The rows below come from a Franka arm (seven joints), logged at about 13 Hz.
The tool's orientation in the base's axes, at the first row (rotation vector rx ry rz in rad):
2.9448 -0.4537 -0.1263
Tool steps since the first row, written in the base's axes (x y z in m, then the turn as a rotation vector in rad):
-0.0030 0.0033 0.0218 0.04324 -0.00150 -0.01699
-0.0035 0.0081 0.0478 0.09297 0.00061 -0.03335
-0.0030 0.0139 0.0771 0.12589 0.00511 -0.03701
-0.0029 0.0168 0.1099 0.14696 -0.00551 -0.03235
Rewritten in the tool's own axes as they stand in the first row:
-0.0051 0.0015 -0.0216 0.04256 -0.01409 0.01229
-0.0086 0.0015 -0.0478 0.09014 -0.03336 0.02275
-0.0116 0.0009 -0.0775 0.12027 -0.04782 0.02217
-0.0144 0.0037 -0.1102 0.14327 -0.04318 0.01686

